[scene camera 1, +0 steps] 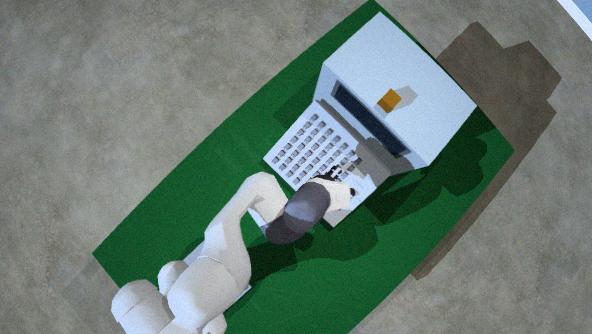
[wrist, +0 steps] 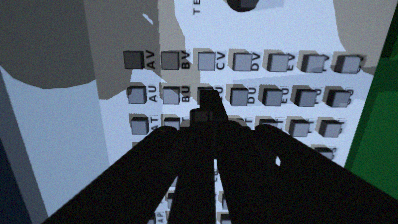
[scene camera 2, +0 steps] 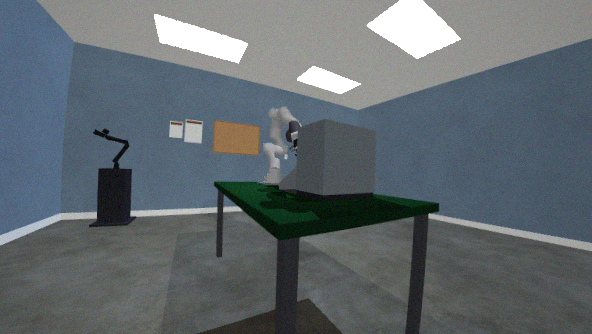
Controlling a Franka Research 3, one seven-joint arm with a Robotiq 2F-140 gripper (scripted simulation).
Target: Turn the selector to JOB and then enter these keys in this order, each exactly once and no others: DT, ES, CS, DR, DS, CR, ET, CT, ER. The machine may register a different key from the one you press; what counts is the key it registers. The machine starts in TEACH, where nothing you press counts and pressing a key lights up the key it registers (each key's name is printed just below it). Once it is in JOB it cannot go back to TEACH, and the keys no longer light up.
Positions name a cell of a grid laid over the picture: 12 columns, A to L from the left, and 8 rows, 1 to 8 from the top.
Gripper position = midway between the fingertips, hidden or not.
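Note:
A sloped keypad (wrist: I2) is visible, as is my gripper (wrist: G4).

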